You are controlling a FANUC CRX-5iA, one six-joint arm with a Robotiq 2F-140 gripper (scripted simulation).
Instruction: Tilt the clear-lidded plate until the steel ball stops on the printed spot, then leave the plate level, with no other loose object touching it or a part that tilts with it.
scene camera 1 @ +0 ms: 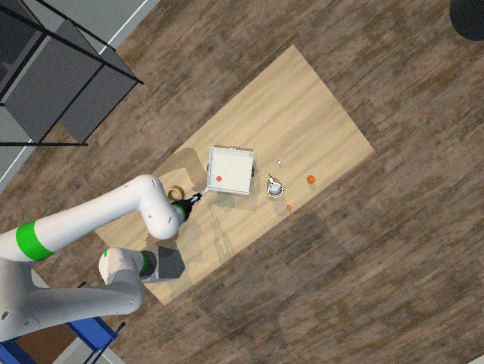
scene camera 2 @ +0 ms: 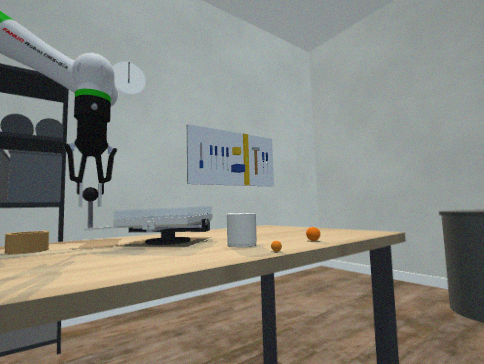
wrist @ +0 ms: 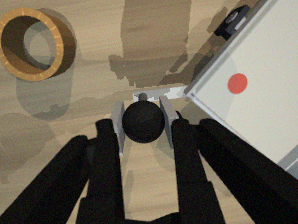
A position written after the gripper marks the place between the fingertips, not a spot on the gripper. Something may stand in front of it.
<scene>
In view: the gripper [scene camera 2: 90, 206], a white mug [scene camera 2: 241, 227] and a clear-lidded plate [scene camera 2: 181, 216].
The gripper also shows in the wrist view [wrist: 142, 109]. The clear-lidded plate is seen too in scene camera 1 [scene camera 1: 229, 170] and in the wrist view [wrist: 241, 87]. The wrist view does not show the white mug: it is out of frame.
</scene>
